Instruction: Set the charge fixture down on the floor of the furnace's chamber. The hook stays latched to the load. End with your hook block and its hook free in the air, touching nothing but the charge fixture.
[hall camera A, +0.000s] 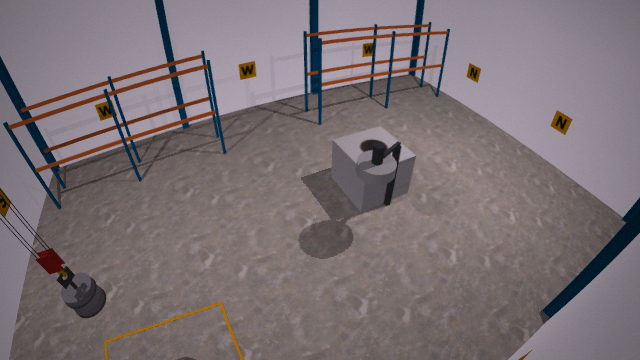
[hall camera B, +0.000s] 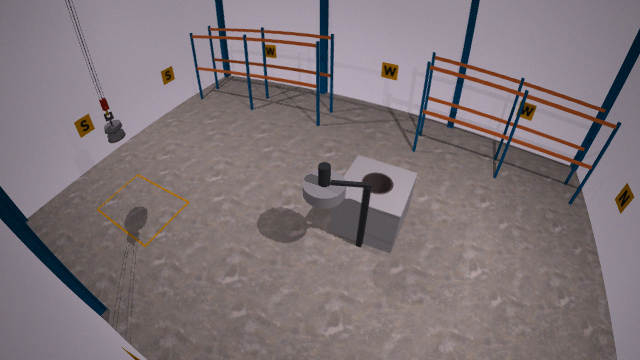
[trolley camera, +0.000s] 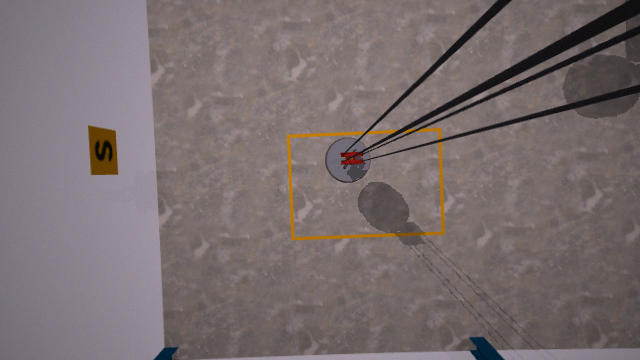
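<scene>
The charge fixture (hall camera A: 86, 302) (hall camera B: 114, 132) (trolley camera: 335, 169), a grey ribbed cylinder with a round top plate, hangs in the air from my hook (hall camera A: 63, 274) (hall camera B: 108, 115), which is latched to its dark lifting eye. My red hook block (hall camera A: 50, 260) (hall camera B: 104, 104) (trolley camera: 351, 158) is above it on the ropes. The fixture's shadow (hall camera B: 136, 218) (trolley camera: 383, 206) lies on the floor, apart from it. The furnace (hall camera A: 345, 167) (hall camera B: 402, 182) is a pale box well away from the load. Its round chamber opening (hall camera A: 370, 145) (hall camera B: 378, 183) shows dark in the top; the chamber floor is hidden.
The furnace's round lid (hall camera A: 375, 173) (hall camera B: 324, 197) is swung aside from the opening on a black post and arm (hall camera A: 388, 190) (hall camera B: 364, 217). A yellow rectangle (hall camera A: 163, 322) (hall camera B: 118, 192) (trolley camera: 290, 187) marks the floor. Two blue-and-orange racks (hall camera A: 157, 80) (hall camera B: 510, 134) stand along the W wall.
</scene>
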